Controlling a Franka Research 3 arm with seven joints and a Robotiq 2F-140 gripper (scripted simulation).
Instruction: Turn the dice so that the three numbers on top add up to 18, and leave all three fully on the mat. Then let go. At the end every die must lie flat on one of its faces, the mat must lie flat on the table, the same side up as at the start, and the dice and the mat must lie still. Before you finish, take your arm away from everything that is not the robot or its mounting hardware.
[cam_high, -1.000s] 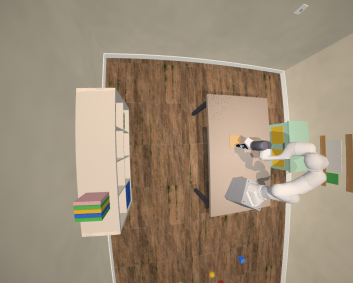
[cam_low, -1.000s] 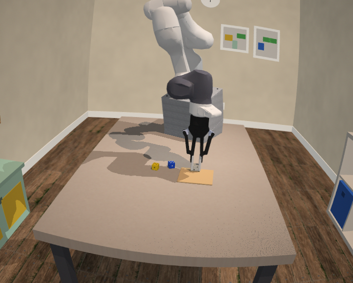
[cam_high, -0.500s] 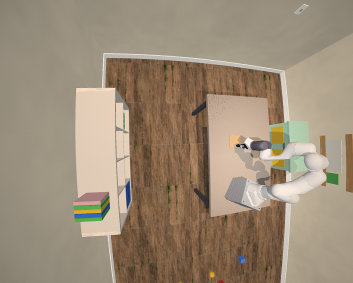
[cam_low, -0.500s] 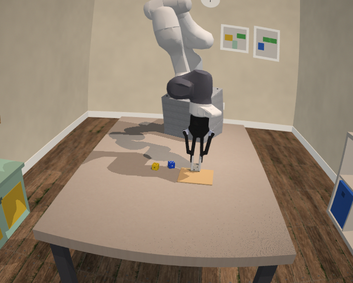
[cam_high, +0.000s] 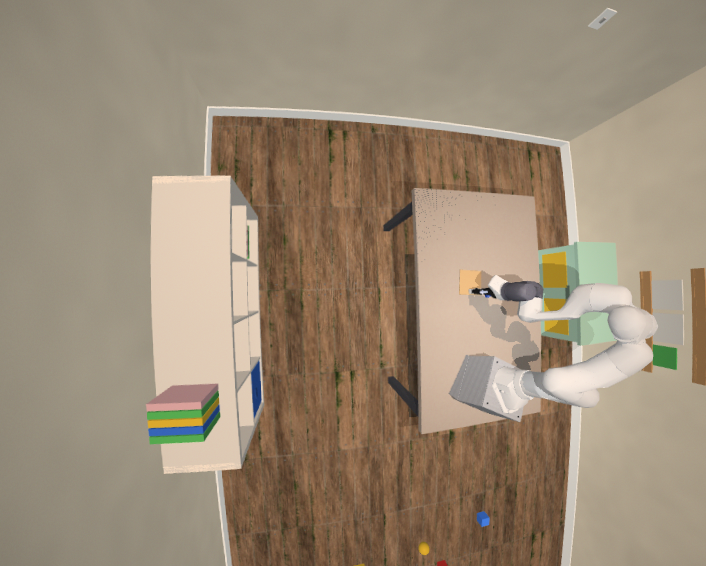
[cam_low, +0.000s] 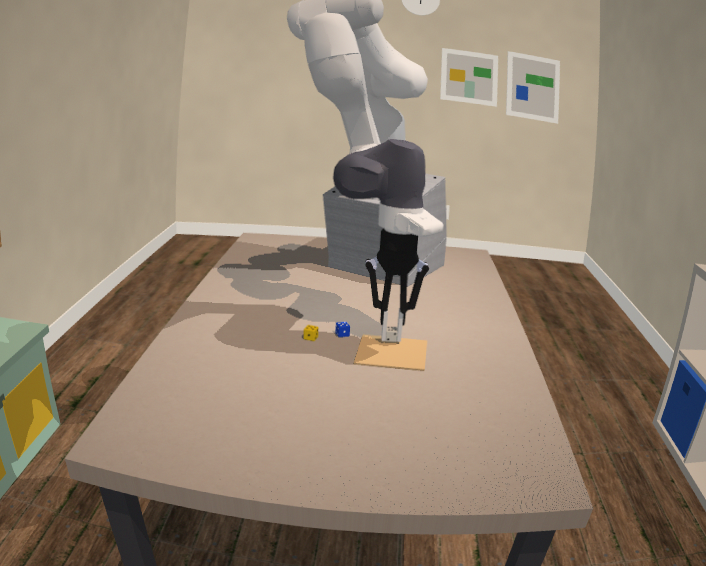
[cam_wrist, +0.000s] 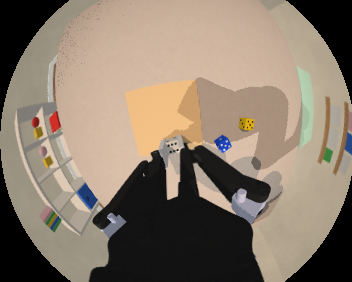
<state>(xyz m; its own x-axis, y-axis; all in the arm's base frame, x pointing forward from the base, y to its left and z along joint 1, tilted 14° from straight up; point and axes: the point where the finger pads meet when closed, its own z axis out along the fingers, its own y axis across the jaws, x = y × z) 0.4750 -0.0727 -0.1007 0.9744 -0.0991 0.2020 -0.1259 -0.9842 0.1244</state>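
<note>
Right now my hand is 20 mm above the white die. The rest, counted from my hand: blue die: 100 mm to the right, 40 mm behind, 30 mm below; then yellow die: 170 mm to the right, 30 mm below, 20 mm behind; then mat: 50 mm ahead, 40 mm below.
</note>
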